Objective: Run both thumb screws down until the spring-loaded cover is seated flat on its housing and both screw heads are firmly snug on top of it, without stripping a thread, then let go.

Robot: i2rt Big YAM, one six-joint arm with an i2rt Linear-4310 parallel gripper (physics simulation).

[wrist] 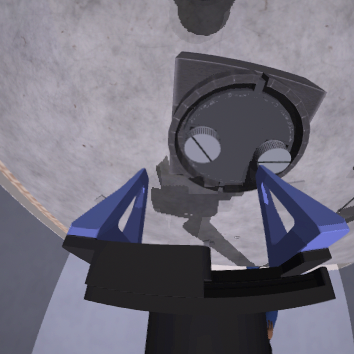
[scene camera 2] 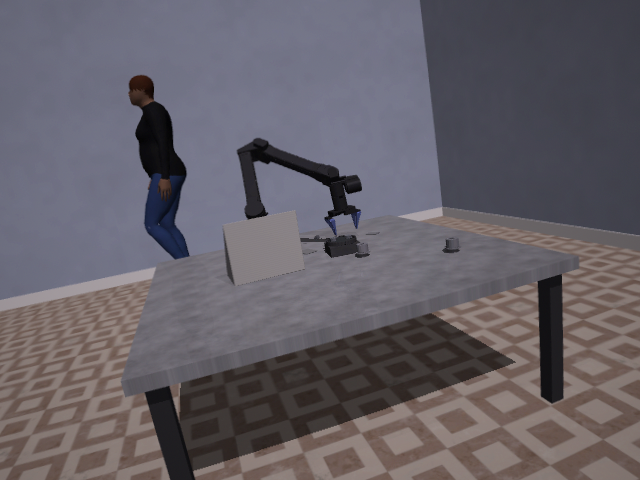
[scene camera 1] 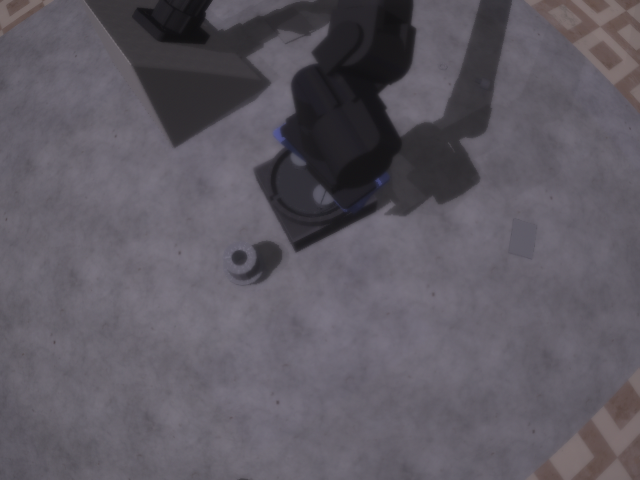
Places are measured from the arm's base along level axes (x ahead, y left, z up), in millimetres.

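Where they show: gripper, fingertip midpoint: [wrist: 201, 171] [scene camera 2: 346, 231] [scene camera 1: 333, 183]; arm's base at its link origin: [scene camera 2: 260, 242] [scene camera 1: 169, 29].
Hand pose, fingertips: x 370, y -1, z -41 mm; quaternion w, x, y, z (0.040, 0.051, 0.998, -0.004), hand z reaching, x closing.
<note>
Things, the pixels of their centre, and the offset from my fingertips. "spot": a spot on its surface instead.
- dark round cover at the middle of its body: [wrist: 235, 139] [scene camera 1: 313, 182] dx -32, dy -6, dz -34 mm
- square housing at the middle of its body: [wrist: 234, 131] [scene camera 1: 314, 186] [scene camera 2: 341, 245] dx -32, dy -6, dz -49 mm
- right screw at the middle of its body: [wrist: 268, 149] [scene camera 1: 302, 162] dx -63, dy +3, dz -29 mm
- grey stepped knob at the middle of its body: [scene camera 1: 242, 263] [scene camera 2: 362, 249] dx -20, dy -148, dz -52 mm
- grey knob at the middle of its body: [scene camera 2: 452, 245] dx +205, dy -400, dz -52 mm
- thin flat rectangle at a spot on its surface: [scene camera 1: 523, 238] spot: dx +229, dy +167, dz -74 mm
The dark round cover [scene camera 1: 289, 181] [wrist: 240, 117] lies inside the raised ring of the square housing [scene camera 1: 294, 235] [scene camera 2: 341, 250] [wrist: 192, 70]. The left screw in the wrist view [wrist: 202, 148] [scene camera 1: 323, 195] has a diagonal slot, and the right screw [wrist: 274, 156] [scene camera 1: 298, 158] has a nearly level slot. Knurled sides show under both pale heads. Whether the cover is seated flat or the heads touch it, I cannot tell. My gripper [scene camera 2: 345, 231] [wrist: 201, 171] is open and empty above the housing. Its right fingertip overlaps the right screw's edge in the wrist view; contact is not visible.
A grey stepped knob [scene camera 1: 242, 269] [scene camera 2: 362, 249] stands near the housing. Another grey knob [scene camera 2: 452, 243] stands farther right. A large wedge-shaped block [scene camera 1: 196, 98] [scene camera 2: 263, 248] stands near the arm base. A thin flat rectangle [scene camera 1: 523, 238] lies on the table. A person [scene camera 2: 155, 139] is behind the table.
</note>
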